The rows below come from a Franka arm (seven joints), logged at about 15 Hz.
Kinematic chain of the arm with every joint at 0, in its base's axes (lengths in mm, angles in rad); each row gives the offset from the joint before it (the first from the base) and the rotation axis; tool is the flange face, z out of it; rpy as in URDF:
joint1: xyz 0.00 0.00 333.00 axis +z
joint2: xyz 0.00 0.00 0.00 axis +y
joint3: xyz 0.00 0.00 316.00 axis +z
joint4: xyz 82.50 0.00 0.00 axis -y
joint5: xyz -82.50 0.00 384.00 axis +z
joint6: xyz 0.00 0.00 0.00 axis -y
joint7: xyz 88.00 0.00 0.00 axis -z
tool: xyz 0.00 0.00 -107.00 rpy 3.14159 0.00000 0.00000
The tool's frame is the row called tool.
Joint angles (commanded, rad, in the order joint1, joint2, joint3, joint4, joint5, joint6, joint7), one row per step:
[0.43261 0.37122 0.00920 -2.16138 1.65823 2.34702 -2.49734]
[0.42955 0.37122 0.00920 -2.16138 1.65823 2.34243 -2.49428]
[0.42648 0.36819 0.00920 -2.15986 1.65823 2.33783 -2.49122]
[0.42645 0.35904 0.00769 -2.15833 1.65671 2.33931 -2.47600]
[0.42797 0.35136 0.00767 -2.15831 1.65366 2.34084 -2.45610]
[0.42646 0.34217 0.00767 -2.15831 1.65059 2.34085 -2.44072]
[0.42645 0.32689 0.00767 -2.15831 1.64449 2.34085 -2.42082]
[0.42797 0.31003 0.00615 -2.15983 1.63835 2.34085 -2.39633]
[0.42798 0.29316 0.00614 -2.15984 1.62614 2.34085 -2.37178]
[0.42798 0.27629 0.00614 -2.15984 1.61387 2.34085 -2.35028]
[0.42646 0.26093 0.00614 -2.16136 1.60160 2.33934 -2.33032]
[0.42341 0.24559 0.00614 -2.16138 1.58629 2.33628 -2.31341]
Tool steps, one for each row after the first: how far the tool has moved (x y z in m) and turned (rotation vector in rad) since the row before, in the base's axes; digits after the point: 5 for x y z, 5 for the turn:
[0.00051 -0.00095 0.00009 0.00389 0.00379 -0.00208]
[0.00134 -0.00058 0.00235 0.00580 -0.00035 -0.00207]
[0.00189 -0.00031 0.00564 0.00366 0.00212 -0.00909]
[0.00042 0.00089 0.00426 0.00264 0.00861 -0.00738]
[0.00118 -0.00039 0.00514 0.00393 0.00384 -0.00710]
[0.00123 0.00056 0.00855 0.00537 0.00136 -0.00549]
[0.00073 0.00034 0.00886 0.00552 0.00500 -0.00771]
[0.00102 0.00048 0.00942 0.00315 0.00227 -0.00308]
[0.00088 0.00041 0.00944 0.00262 -0.00039 -0.00155]
[0.00049 -0.00049 0.00800 0.00209 0.00145 -0.00138]
[0.00108 -0.00094 0.00858 0.00137 -0.00292 0.00186]

